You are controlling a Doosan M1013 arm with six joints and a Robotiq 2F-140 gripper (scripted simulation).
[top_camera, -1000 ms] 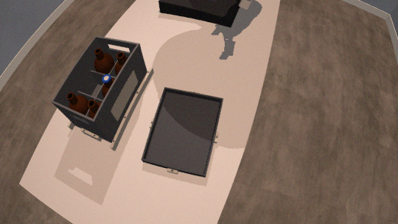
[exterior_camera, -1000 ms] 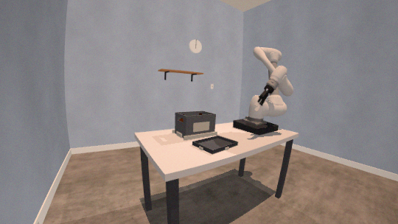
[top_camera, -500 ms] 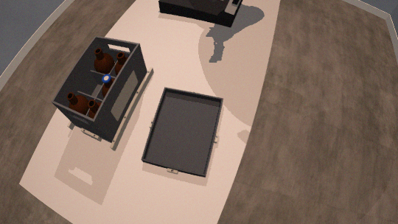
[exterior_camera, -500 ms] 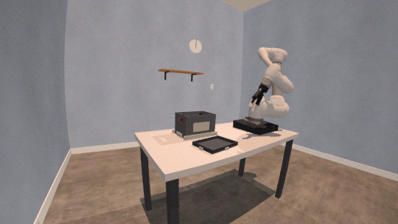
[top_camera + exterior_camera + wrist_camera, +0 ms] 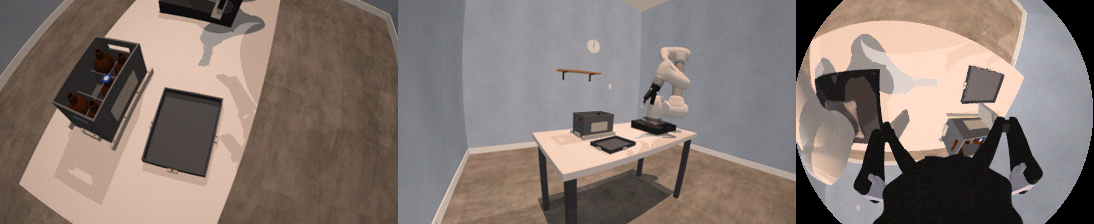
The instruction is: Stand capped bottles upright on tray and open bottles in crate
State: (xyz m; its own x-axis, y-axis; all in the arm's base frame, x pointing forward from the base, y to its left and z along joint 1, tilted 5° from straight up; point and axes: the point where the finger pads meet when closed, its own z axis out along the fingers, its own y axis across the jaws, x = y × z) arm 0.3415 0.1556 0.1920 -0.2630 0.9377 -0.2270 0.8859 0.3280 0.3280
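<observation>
Right now the bottle is 310 mm ahead of my hand, 210 mm to the right of it and 150 mm below it. Round my hand: dark tray (320 mm ahead, 230 mm below, 20 mm to the left); then dark grey crate (310 mm ahead, 260 mm to the right, 150 mm below).
</observation>
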